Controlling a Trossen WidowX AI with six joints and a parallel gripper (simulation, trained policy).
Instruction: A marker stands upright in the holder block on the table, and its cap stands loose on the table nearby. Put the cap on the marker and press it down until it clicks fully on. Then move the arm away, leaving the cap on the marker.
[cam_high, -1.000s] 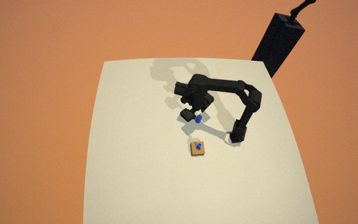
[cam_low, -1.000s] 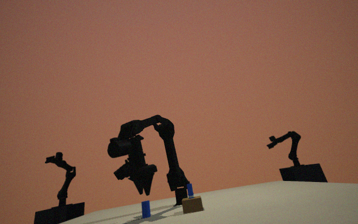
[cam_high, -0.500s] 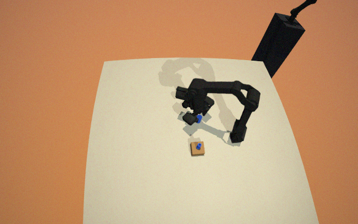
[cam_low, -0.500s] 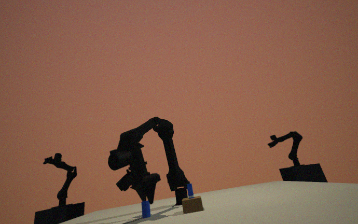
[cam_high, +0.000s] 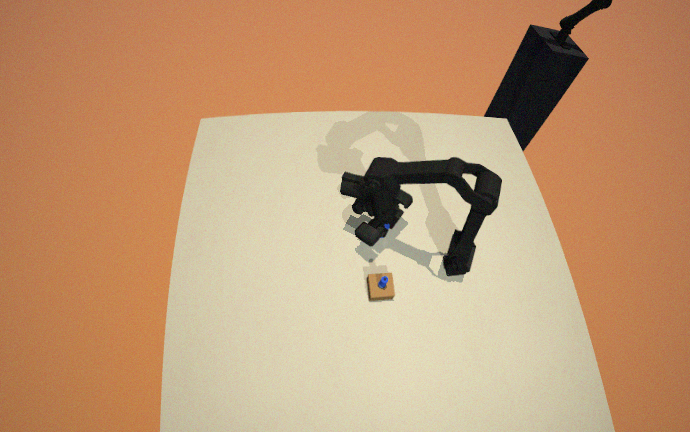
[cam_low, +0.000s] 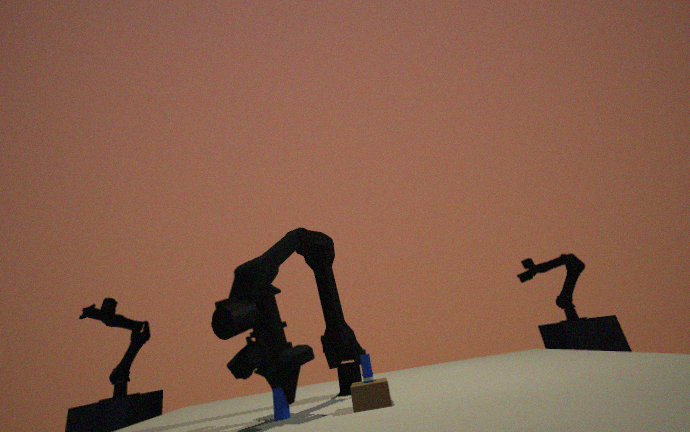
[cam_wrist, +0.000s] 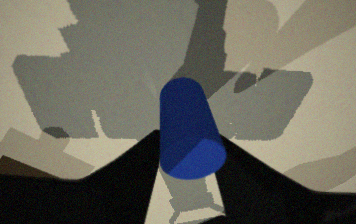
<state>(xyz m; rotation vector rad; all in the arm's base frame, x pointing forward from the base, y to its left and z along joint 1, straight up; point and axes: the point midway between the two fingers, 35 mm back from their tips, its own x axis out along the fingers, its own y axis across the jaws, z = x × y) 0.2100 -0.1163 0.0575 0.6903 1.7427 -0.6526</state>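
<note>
Right now the blue marker is 4 cm ahead of my gripper tip, 16 cm to the left of it and 5 cm above it. Also, from my gripper tip: tan holder block: 4 cm ahead, 16 cm to the left, 1 cm below; blue cap: 1 cm ahead, 1 cm to the right.
</note>
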